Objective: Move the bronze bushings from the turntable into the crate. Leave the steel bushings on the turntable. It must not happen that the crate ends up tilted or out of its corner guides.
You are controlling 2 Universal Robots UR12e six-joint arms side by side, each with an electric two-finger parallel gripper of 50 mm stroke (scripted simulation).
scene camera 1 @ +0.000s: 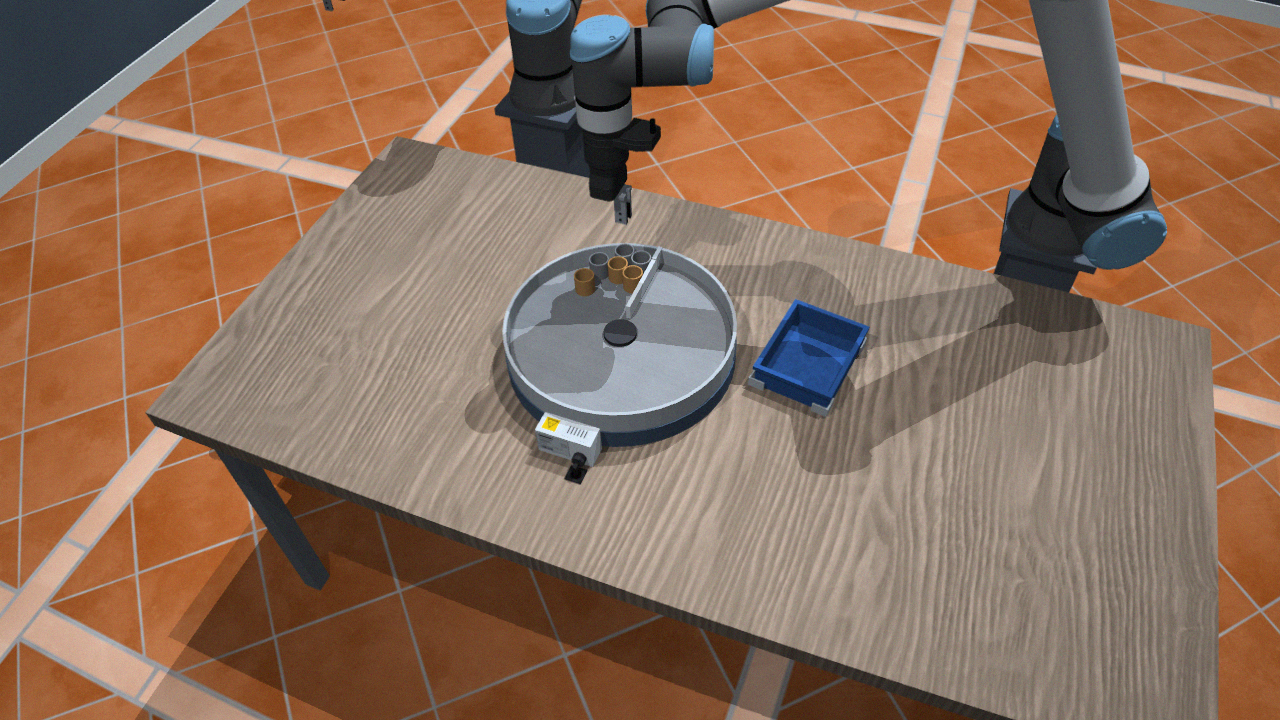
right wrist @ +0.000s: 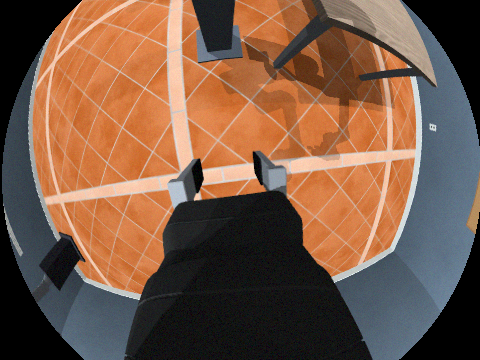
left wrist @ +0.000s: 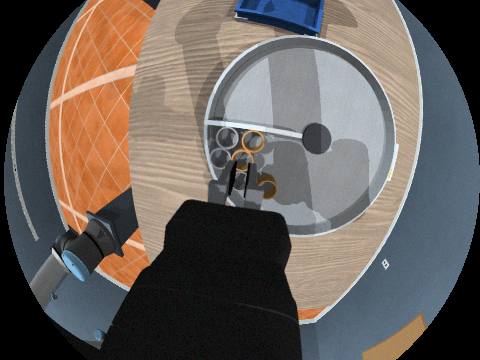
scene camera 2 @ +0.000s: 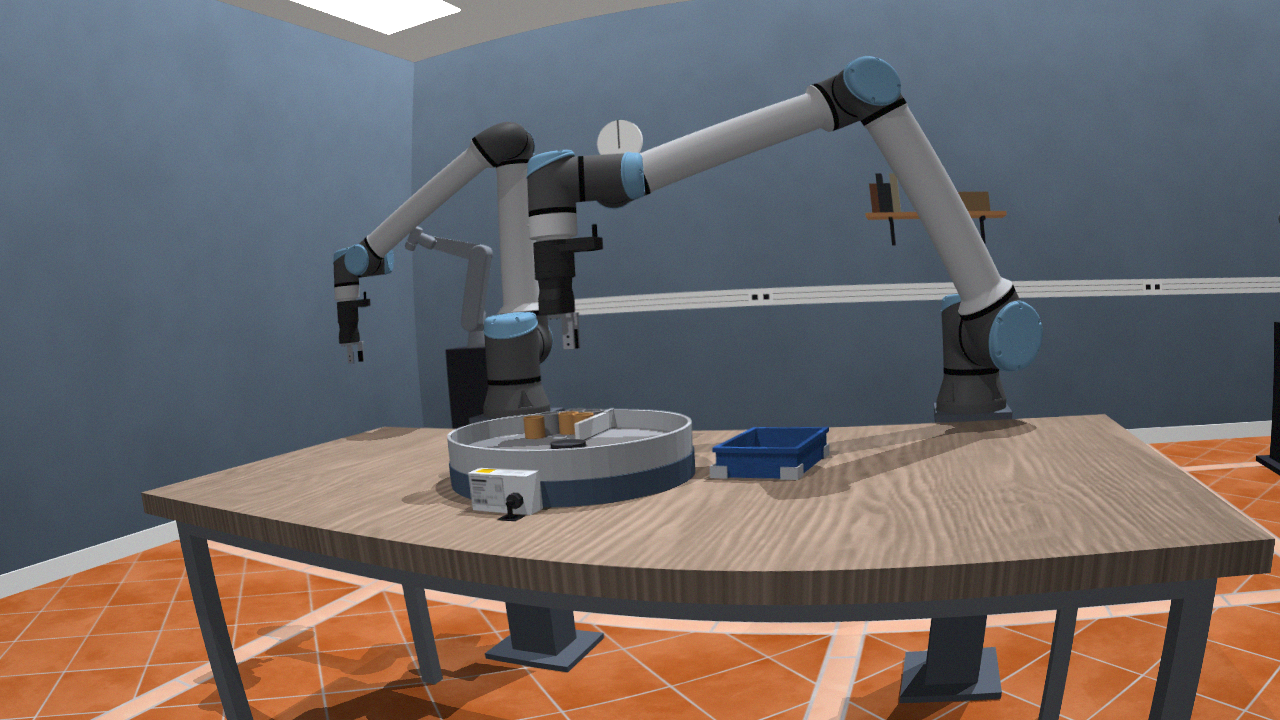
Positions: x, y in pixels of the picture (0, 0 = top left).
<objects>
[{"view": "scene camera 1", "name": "my left gripper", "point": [623, 219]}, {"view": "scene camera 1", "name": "blue crate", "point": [803, 360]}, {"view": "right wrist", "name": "my right gripper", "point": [227, 165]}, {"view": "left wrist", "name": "my left gripper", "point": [241, 172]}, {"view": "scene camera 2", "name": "my left gripper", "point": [571, 348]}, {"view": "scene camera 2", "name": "my right gripper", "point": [356, 362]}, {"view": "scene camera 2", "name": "blue crate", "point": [759, 452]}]
</objects>
